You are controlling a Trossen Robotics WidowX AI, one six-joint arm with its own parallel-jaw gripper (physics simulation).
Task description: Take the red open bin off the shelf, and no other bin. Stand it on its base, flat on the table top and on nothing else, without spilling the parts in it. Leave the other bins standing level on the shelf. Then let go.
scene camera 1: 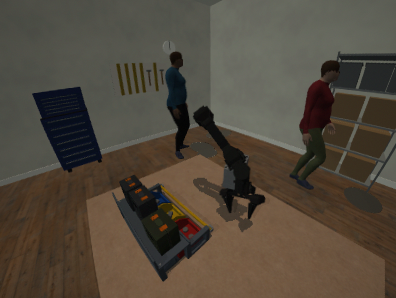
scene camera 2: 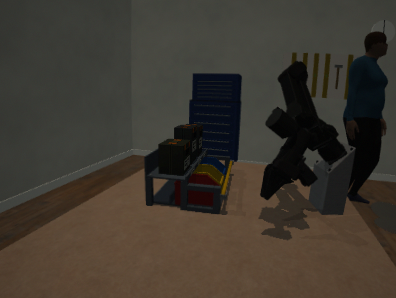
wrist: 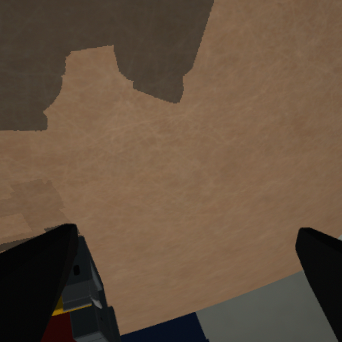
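The red open bin [scene camera 1: 187, 229] [scene camera 2: 201, 196] [wrist: 59, 327] sits in the near end of the low grey shelf [scene camera 1: 135, 225] [scene camera 2: 149, 192], with parts visible inside in scene camera 1. A yellow bin [scene camera 1: 170, 211] [scene camera 2: 210, 172] and a blue bin [scene camera 1: 161, 197] [scene camera 2: 215, 162] stand in a row behind it. My gripper [scene camera 1: 241, 214] [scene camera 2: 288, 189] [wrist: 188, 237] is open and empty, pointing down above the table, beside the shelf's open front and apart from it. In the wrist view the left finger hides part of the shelf end and the red bin.
Dark boxes [scene camera 1: 162, 230] [scene camera 2: 174, 156] with orange latches stand on the shelf's upper deck. A yellow rail [scene camera 2: 227, 176] runs along its front. The grey arm base [scene camera 2: 330, 192] stands on the table top [scene camera 1: 300, 250]. Two people stand beyond the table.
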